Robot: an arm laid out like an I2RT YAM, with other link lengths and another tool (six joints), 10 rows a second.
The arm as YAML. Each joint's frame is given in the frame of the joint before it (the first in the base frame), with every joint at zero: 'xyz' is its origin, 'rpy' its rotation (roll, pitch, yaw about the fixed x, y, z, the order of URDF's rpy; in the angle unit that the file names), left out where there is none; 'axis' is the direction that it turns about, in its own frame. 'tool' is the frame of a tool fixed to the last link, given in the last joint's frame.
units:
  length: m
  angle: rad
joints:
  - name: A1
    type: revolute
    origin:
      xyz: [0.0, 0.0, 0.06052]
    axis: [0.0, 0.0, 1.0]
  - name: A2
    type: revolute
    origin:
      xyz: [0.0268, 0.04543, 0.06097]
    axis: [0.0, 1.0, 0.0]
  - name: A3
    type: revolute
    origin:
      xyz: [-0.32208, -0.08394, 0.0]
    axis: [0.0, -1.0, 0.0]
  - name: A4
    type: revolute
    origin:
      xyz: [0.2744, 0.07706, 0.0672]
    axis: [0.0, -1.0, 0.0]
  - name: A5
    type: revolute
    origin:
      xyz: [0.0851, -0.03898, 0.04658]
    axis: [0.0, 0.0, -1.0]
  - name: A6
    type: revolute
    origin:
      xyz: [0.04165, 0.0, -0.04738]
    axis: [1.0, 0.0, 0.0]
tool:
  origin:
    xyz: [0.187, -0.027, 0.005]
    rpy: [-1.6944, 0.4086, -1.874]
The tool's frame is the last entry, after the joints.
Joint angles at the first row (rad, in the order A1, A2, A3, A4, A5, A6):
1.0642 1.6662 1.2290 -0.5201 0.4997 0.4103
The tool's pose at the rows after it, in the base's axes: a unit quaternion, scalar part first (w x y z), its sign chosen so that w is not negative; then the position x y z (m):
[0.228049, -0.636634, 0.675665, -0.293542, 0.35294, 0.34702, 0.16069]
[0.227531, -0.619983, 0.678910, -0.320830, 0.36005, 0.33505, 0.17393]
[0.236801, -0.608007, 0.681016, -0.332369, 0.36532, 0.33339, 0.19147]
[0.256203, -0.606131, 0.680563, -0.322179, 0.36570, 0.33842, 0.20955]
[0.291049, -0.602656, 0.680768, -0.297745, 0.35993, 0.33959, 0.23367]
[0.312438, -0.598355, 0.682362, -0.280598, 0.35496, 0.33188, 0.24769]
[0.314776, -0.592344, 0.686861, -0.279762, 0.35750, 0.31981, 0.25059]
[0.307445, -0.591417, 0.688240, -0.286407, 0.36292, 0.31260, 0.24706]
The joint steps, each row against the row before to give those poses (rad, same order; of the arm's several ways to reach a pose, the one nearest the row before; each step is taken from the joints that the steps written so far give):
0.0001 -0.0094 -0.0084 -0.0242 0.0371 0.0101
-0.0017 -0.0045 0.0185 -0.0291 0.0630 0.0040
0.0008 -0.0054 0.0322 -0.0191 0.0339 0.0000
-0.0002 -0.0260 0.0173 0.0049 -0.0133 -0.0123
-0.0009 -0.0729 -0.0229 0.0348 -0.0353 -0.0132
-0.0100 -0.0675 -0.0373 0.0246 -0.0296 -0.0074
-0.0214 -0.0299 -0.0220 0.0052 -0.0088 -0.0056
-0.0185 0.0027 -0.0045 -0.0023 -0.0008 -0.0113

